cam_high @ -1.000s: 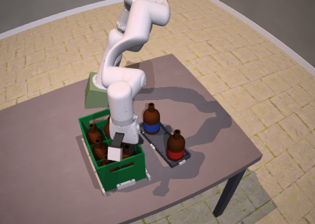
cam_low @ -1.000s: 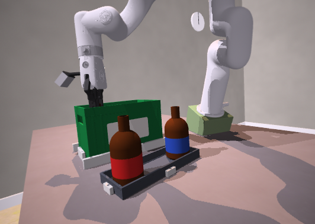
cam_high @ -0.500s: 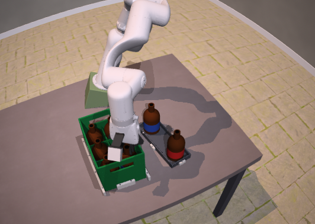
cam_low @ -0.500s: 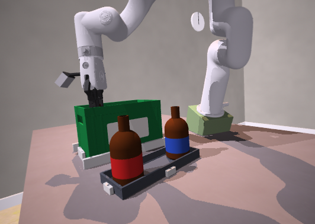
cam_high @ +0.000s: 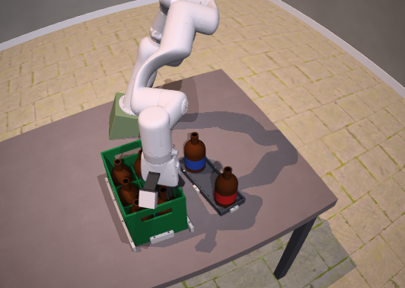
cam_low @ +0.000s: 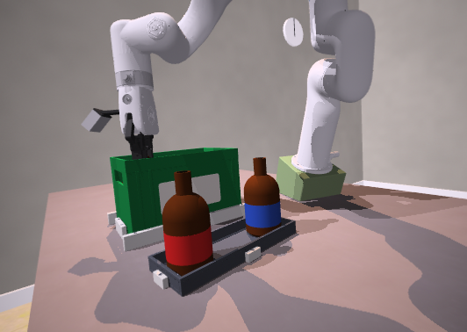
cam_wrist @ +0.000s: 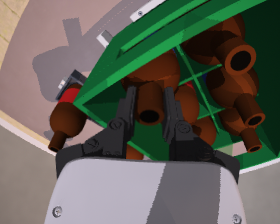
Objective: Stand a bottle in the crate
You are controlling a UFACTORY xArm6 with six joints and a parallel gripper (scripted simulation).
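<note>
Now: the green crate 90 mm below my hand, 80 mm behind it and 60 mm to the right of it. From my hand the other things lie so: dark tray: 180 mm to the left, 160 mm below, 120 mm behind.
</note>
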